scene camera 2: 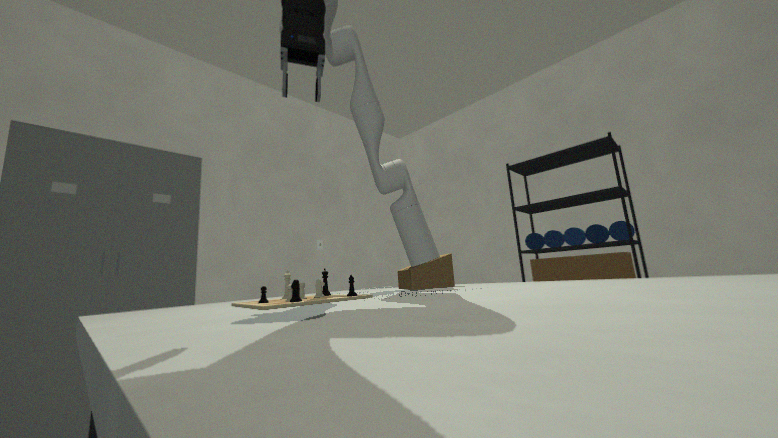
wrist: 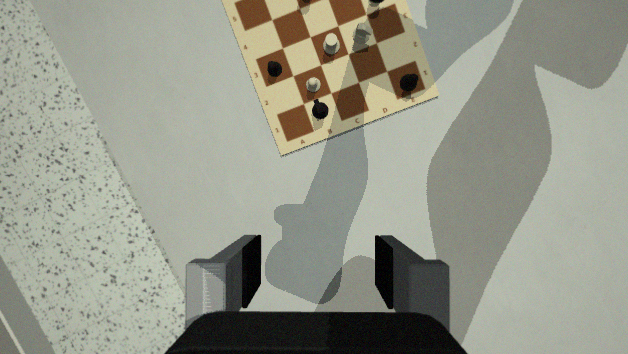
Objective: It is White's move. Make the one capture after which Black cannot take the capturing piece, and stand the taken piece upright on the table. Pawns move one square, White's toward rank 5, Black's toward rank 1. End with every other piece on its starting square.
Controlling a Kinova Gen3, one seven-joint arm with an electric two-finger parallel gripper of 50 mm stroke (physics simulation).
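There's a chessboard that I can see in scene camera 2 and in the wrist view, and one spot on the chessboard (wrist: 360, 83) is the same spot as (scene camera 2: 321, 298). My gripper shows in the wrist view and in scene camera 2 too, and here the same spot on my gripper (wrist: 407, 282) is (scene camera 2: 316, 70).
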